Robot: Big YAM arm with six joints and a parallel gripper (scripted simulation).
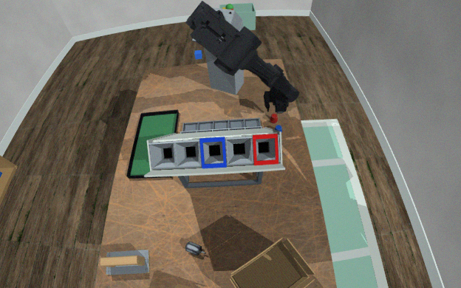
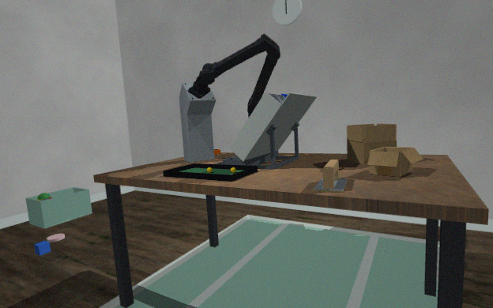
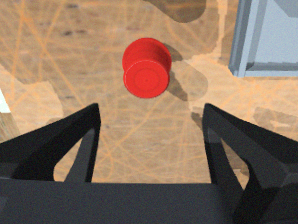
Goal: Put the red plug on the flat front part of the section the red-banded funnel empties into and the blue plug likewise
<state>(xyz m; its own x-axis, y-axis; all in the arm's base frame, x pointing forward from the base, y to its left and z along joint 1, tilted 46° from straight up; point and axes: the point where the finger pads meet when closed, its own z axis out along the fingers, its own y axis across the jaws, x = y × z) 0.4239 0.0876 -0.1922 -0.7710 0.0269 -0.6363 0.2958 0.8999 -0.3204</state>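
My gripper is now 6 cm above the red plug. Round my hand: blue plug: 8 cm ahead, 6 cm below, 1 cm to the right; cover: 32 cm to the right, 13 cm above, 12 cm ahead; green marble tray: 59 cm to the right, 11 cm behind, 7 cm below.
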